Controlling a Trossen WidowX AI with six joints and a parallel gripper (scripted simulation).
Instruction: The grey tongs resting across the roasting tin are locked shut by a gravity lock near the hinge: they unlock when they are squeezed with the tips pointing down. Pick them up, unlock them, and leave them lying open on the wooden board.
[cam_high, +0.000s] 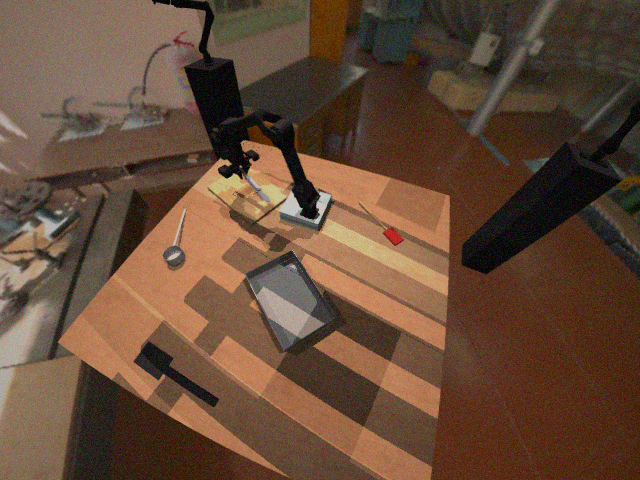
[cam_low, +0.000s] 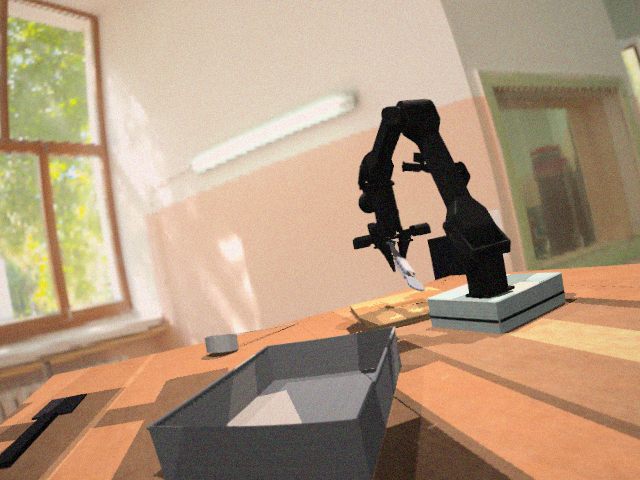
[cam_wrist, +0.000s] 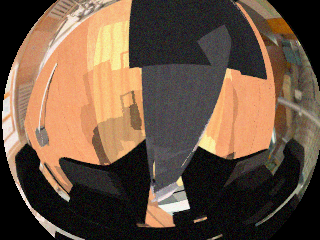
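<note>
The wooden board is 9 cm below my gripper tip. From my gripper tip the other things lie so: black spatula 79 cm ahead, 20 cm to the left, 9 cm below; grey roasting tin 44 cm to the left, 41 cm ahead, 7 cm below.
</note>
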